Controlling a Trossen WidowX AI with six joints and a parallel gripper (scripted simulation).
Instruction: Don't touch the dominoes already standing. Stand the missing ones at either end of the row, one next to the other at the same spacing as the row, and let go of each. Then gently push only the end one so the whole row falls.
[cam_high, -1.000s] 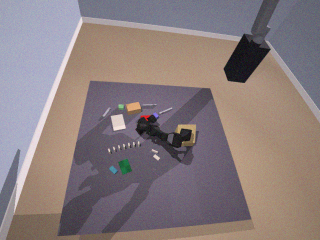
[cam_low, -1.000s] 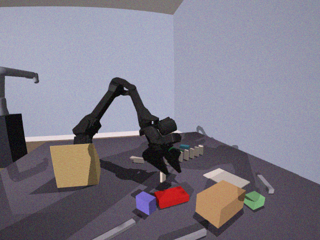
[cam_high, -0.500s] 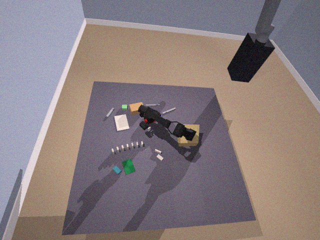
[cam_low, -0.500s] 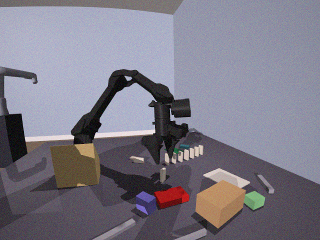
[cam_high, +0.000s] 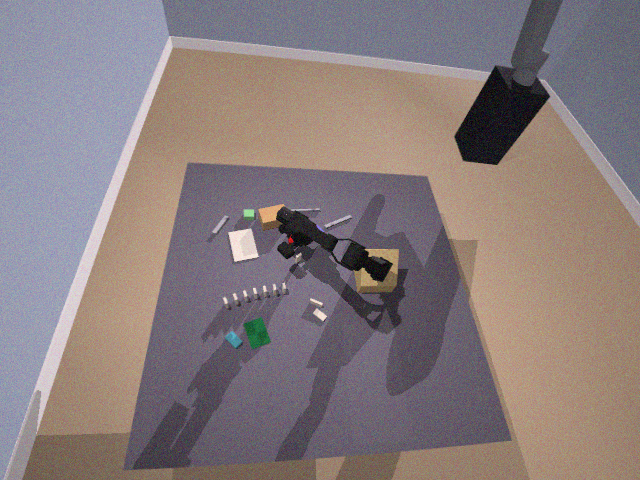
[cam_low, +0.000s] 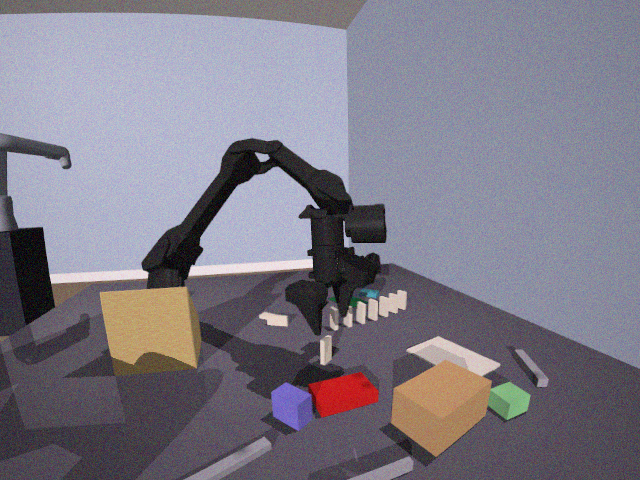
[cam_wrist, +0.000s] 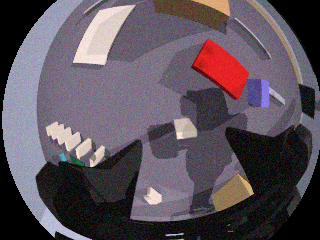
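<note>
The red block is 110 mm to the right of my gripper tip, 70 mm below it and 10 mm behind it. Round my gripper tip: orange box (200 mm to the right, 110 mm ahead, 50 mm below); white sheet (230 mm ahead, 80 mm below, 60 mm to the right); purple cube (140 mm to the right, 90 mm behind, 60 mm below).
</note>
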